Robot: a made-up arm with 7 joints.
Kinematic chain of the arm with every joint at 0, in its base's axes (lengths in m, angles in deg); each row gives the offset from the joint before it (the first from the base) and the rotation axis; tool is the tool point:
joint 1: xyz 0 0 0.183 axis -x
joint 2: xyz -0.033 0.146 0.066 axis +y
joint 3: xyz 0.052 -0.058 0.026 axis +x
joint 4: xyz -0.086 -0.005 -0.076 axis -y
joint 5: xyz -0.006 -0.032 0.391 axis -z
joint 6: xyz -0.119 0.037 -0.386 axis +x
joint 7: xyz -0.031 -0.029 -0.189 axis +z
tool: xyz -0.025 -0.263 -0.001
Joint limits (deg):
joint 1: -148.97..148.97
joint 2: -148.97..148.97
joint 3: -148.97..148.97
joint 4: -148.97..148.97
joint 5: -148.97..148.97
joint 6: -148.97..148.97
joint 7: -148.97..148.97
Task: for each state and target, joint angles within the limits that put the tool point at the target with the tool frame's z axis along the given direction. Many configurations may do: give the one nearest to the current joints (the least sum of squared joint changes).
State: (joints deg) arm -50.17 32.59 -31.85 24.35 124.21 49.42 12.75
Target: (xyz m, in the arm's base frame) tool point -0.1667 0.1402 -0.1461 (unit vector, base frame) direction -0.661 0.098 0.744
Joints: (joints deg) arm -2.73 23.65 -22.10 8.39 87.85 56.08 -13.95
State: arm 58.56 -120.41 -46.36 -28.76 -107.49 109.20 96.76
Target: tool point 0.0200 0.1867 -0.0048 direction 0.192 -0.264 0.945
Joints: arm 50.69 -130.45 -42.87 -50.44 -64.59 116.20 99.99
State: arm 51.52 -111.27 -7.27 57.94 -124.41 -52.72 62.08
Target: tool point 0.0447 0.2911 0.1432 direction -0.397 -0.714 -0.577
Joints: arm 44.16 -102.58 -29.02 45.60 -148.42 -26.54 44.82
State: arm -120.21 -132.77 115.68 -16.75 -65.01 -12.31 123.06
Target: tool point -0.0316 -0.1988 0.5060 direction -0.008 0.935 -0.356
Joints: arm -112.36 -124.85 81.63 -5.14 -64.12 -46.95 127.97
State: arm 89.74 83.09 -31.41 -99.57 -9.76 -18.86 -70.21
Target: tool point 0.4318 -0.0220 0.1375 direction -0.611 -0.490 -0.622
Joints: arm 69.01 119.53 -62.05 -91.81 -38.98 -27.86 -67.34
